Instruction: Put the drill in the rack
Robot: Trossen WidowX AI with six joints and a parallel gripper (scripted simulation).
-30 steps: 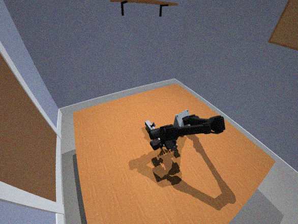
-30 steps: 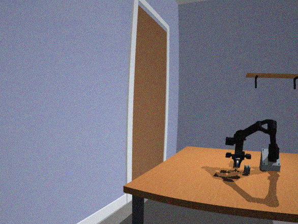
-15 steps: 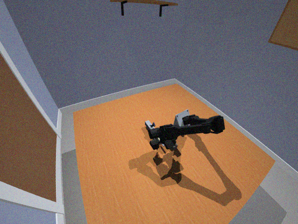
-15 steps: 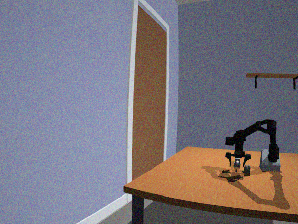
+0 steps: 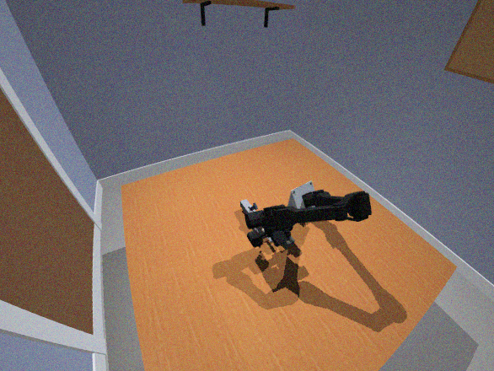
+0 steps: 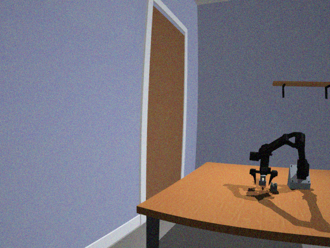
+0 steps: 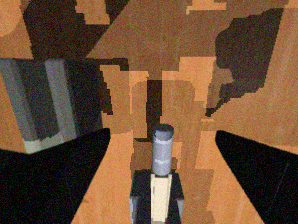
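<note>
Right now the drill is 4 cm to the right of my gripper tip and 3 cm above it. Round my gripper tip: dark key: 15 cm to the right, 6 cm above, 1 cm behind; then grey holder block: 14 cm to the right, 2 cm above, 1 cm behind; then grey rack: 8 cm behind, 2 cm to the left.
</note>
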